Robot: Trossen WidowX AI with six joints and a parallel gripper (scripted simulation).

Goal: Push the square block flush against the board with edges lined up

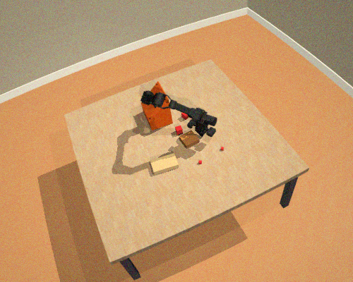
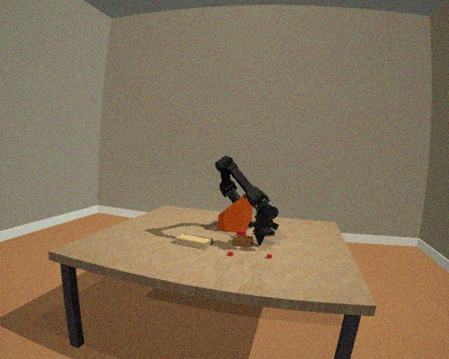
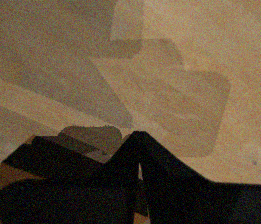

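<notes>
Now: gripper tip 1 cm past the square block, 9 cm to the left of it and 1 cm below it. Also, from my gripper tip: board: 10 cm ahead, 31 cm to the right, 1 cm above.
</notes>
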